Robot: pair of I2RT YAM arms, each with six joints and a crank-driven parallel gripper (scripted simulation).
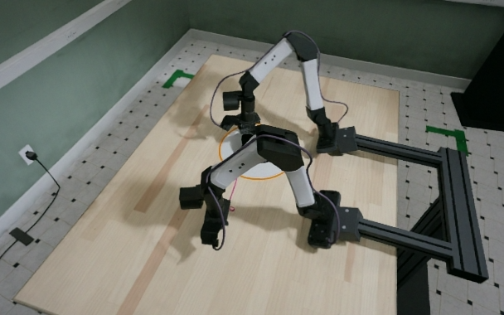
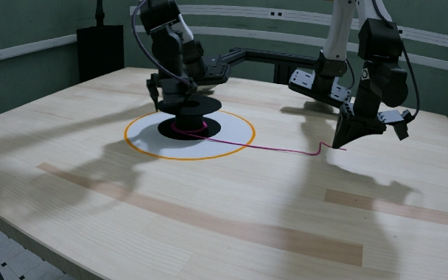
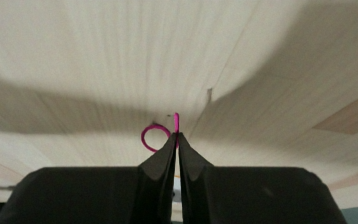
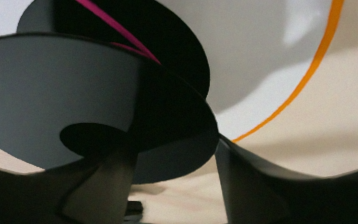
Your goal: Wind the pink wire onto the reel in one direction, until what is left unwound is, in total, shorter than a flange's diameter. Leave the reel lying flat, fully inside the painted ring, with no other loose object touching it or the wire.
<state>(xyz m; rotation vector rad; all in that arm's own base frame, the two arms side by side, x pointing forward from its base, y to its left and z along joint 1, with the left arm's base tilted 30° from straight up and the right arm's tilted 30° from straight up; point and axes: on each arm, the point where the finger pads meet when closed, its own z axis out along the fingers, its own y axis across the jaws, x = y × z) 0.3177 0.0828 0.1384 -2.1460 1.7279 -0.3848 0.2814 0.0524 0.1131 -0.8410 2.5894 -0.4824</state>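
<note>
The black reel is 30 mm behind my right hand, 50 mm to the left of it and 30 mm below it. Also, from my right hand: orange painted ring: 10 mm behind, 50 mm to the left, 60 mm below.
</note>
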